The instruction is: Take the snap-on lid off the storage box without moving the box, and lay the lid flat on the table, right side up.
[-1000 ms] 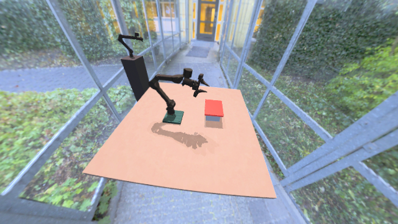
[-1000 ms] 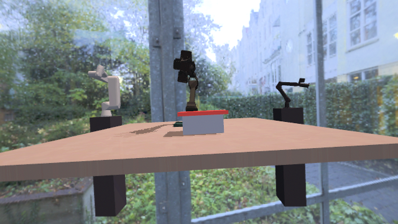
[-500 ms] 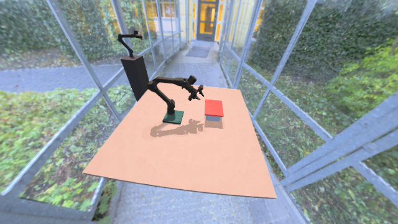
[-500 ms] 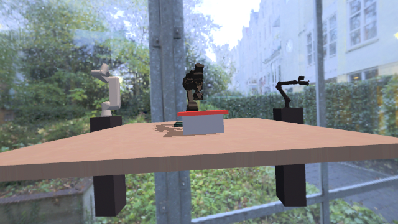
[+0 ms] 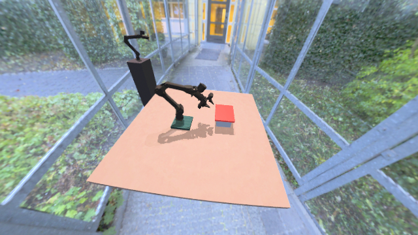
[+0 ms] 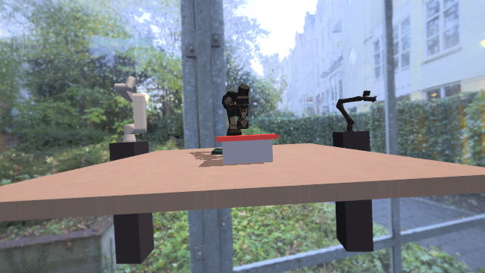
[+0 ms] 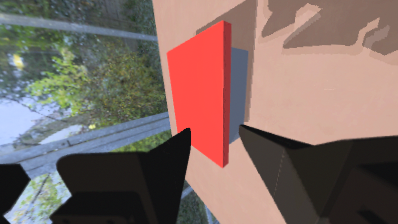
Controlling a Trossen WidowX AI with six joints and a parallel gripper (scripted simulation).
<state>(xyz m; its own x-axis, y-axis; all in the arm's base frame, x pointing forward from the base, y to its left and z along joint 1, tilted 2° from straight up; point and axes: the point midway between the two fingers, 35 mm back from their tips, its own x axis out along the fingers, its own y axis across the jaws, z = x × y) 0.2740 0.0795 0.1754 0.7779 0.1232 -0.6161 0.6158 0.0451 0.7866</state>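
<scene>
My gripper tip is now 120 mm short of the red lid, 10 mm to the right of it and 60 mm above it. Also, from my gripper tip: grey storage box: 120 mm ahead, 10 mm to the left, 110 mm below.
</scene>
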